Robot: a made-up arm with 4 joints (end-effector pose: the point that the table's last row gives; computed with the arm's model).
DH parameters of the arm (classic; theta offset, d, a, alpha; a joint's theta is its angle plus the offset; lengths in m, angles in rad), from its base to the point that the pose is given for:
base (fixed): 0 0 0 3.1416
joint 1: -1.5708 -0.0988 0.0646 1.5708
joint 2: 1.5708 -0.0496 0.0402 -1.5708
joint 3: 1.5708 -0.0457 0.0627 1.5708
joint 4: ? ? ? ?
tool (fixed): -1.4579 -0.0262 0 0
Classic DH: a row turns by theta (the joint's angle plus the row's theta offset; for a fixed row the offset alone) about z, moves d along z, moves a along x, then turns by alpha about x.
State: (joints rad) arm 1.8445 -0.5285 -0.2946 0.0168
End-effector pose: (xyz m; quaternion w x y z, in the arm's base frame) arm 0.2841 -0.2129 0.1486 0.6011 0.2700 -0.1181 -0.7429
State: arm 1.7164 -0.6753 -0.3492 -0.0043
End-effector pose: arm 0.3021 -0.1667 0.1852 0.6525 0.3370 -0.1404 -0.6641
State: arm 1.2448 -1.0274 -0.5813 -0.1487
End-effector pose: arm 0.2880 0.0115 0.2709 0.7856 0.5212 -0.1107 -0.3145
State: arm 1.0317 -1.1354 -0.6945 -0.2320
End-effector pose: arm 0.2453 0.0748 0.2949 0.8015 0.5775 -0.0671 -0.1401
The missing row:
joint 4: -1.4579 0 0.2113 3.1416
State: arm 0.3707 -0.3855 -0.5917 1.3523
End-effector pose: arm 0.3191 0.0993 -0.0740 0.6538 0.0267 0.3387 -0.6760
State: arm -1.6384 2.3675 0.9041 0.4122
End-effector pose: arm 0.0337 0.1771 -0.1154 0.0450 -0.2913 -0.7977 0.5262
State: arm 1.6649 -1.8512 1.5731 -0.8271
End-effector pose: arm 0.1114 -0.0868 0.3282 0.1579 -0.2234 -0.6707 -0.6895
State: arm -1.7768 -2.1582 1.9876 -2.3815
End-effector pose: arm -0.2334 0.0674 0.0905 0.5200 0.3412 -0.5209 0.5846
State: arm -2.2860 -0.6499 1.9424 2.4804
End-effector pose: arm 0.0843 0.0881 0.1211 0.5067 0.4073 0.6919 -0.3142
